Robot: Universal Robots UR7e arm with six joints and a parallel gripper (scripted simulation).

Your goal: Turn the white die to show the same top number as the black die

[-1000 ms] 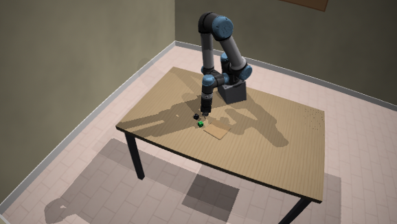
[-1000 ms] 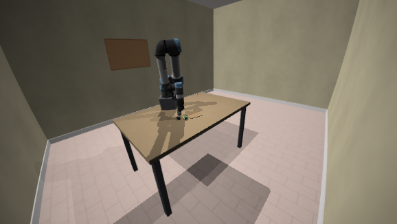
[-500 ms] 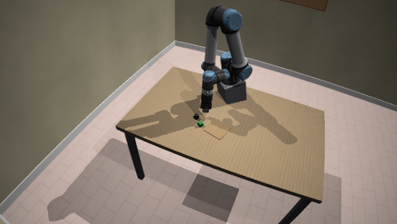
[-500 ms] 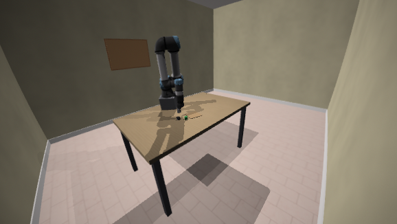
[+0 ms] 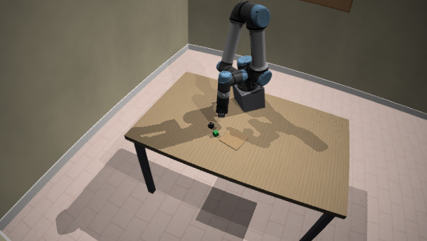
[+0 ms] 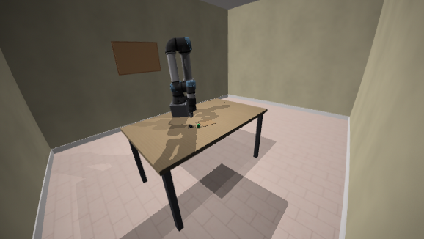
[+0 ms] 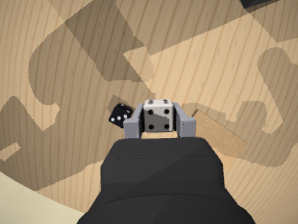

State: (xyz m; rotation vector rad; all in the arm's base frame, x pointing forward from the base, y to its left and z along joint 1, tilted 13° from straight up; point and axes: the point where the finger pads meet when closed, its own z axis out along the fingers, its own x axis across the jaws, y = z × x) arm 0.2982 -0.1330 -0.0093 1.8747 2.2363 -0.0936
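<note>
My hand is 100 mm short of the tan mat, 110 mm to the right of it and 100 mm above it. Also, from my hand: green die (100 mm ahead, 10 mm to the right, 90 mm below); black die (30 mm ahead, 60 mm to the right, 90 mm below); white die (right at my hand).
</note>
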